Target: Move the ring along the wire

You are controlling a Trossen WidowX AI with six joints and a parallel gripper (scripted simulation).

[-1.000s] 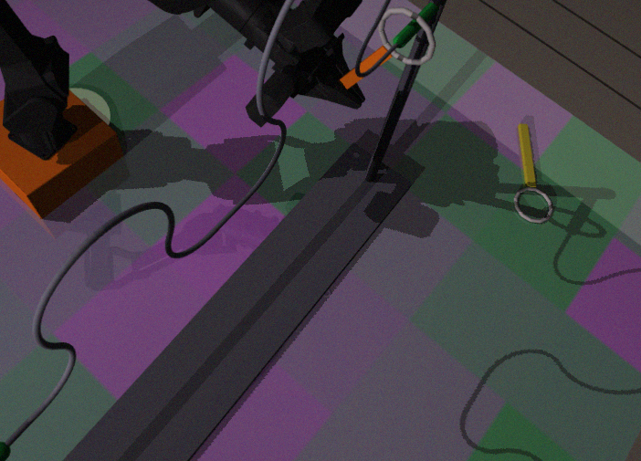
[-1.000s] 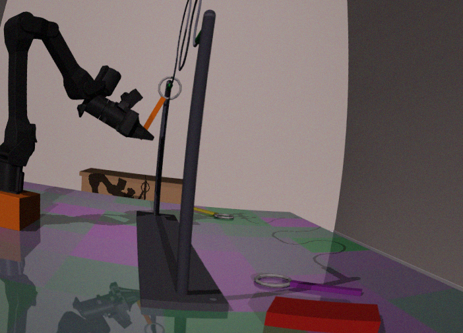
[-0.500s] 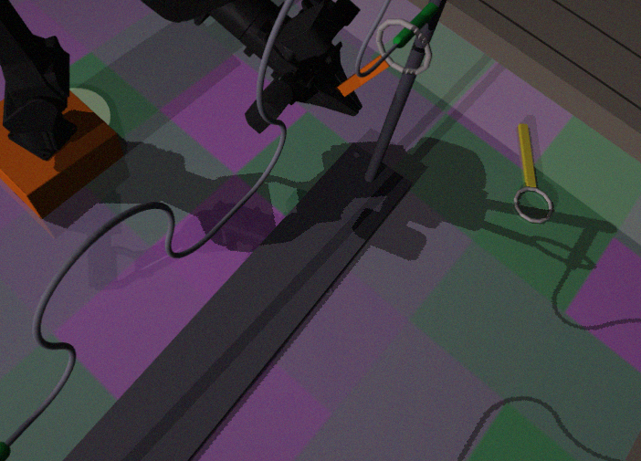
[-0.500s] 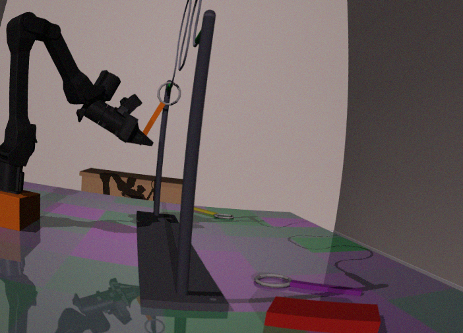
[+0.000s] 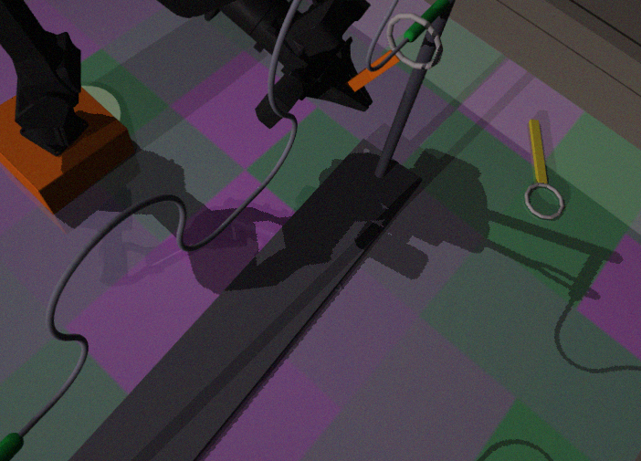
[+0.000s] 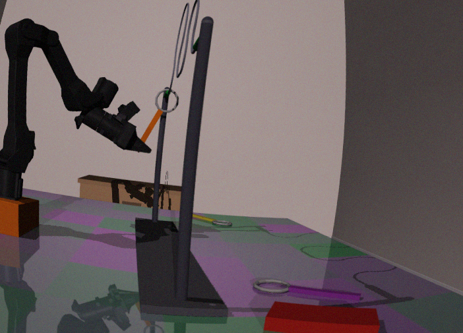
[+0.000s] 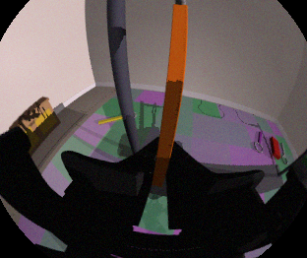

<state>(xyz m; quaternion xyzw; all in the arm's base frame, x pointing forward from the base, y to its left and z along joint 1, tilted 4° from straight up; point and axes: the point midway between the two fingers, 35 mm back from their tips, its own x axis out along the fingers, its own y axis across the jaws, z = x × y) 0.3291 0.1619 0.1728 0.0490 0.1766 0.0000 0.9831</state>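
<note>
My gripper tip is now 1 cm short of the orange-handled ring and 9 cm below it. Round my gripper tip: red block 10 cm ahead, 65 cm to the right, 19 cm below; purple-handled ring 15 cm ahead, 51 cm to the right, 20 cm below; yellow-handled ring 25 cm ahead, 19 cm to the left, 20 cm below.
</note>
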